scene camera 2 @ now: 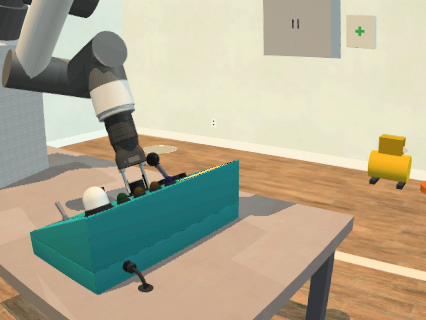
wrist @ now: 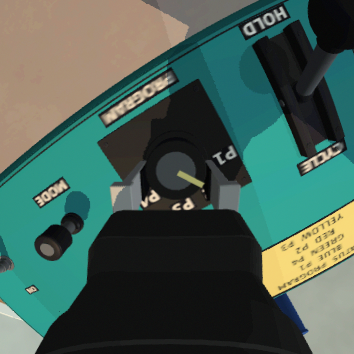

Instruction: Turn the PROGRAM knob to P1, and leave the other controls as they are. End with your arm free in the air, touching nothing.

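Places are measured from the arm's base along level axes (x ahead, y left, z up), in centimetres.
Pixels of known places: gripper, fingertip midpoint: [wrist: 175,172].
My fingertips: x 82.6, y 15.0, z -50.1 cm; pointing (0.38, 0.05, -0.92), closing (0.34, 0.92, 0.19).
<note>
For each thing: its top centre in the pictures, then the offset to it from my fingertips. "*": a spot on its surface instead. Level surfaces: height alone.
- round black PROGRAM knob, middle of its top: [wrist: 181,183] [scene camera 2: 136,178] dy +0.2, dx -1.0, dz +2.9 cm
- dark square plate, its level: dz -2.3 cm
- P1 label, surface spot: [wrist: 225,155] * dy +4.5, dx +0.5, dz -0.1 cm
- P3 label, surface spot: [wrist: 183,205] * dy -0.6, dx +3.3, dz +0.7 cm
- P4 label, surface spot: [wrist: 150,199] * dy -3.2, dx +1.7, dz -0.1 cm
- lever with a black ball, middle of its top: [scene camera 2: 152,152] dy +11.3, dx -8.4, dz +6.6 cm
- small black MODE control, middle of its top: [wrist: 56,259] dy -11.6, dx +0.7, dz +3.6 cm
- white dome, surface spot: [scene camera 2: 95,199] * dy -23.5, dx +19.4, dz +8.6 cm
- grey toggle, middle of its top: [scene camera 2: 60,202] dy -23.6, dx +1.3, dz +2.9 cm
- table, its level: dz -9.9 cm
The round black PROGRAM knob [wrist: 169,159] [scene camera 2: 137,186] sits on a dark square plate [wrist: 187,102] on the teal console [scene camera 2: 165,220] [wrist: 210,220]. Its pale pointer line aims right and down in the wrist view, between the P1 label [wrist: 225,155] and the P3 label [wrist: 183,205]. The label between those two is almost fully hidden by the right finger. The P4 label [wrist: 150,199] is partly covered. My gripper [wrist: 175,172] [scene camera 2: 137,189] is shut on the knob, one finger on each side.
A lever with a black ball [scene camera 2: 153,159] [wrist: 332,22] rises close to the gripper, between HOLD and CYCLE. A small black MODE control [wrist: 54,248], a white dome [scene camera 2: 95,199] and a grey toggle [scene camera 2: 61,211] stand on the console. The console rests on a table [scene camera 2: 295,225].
</note>
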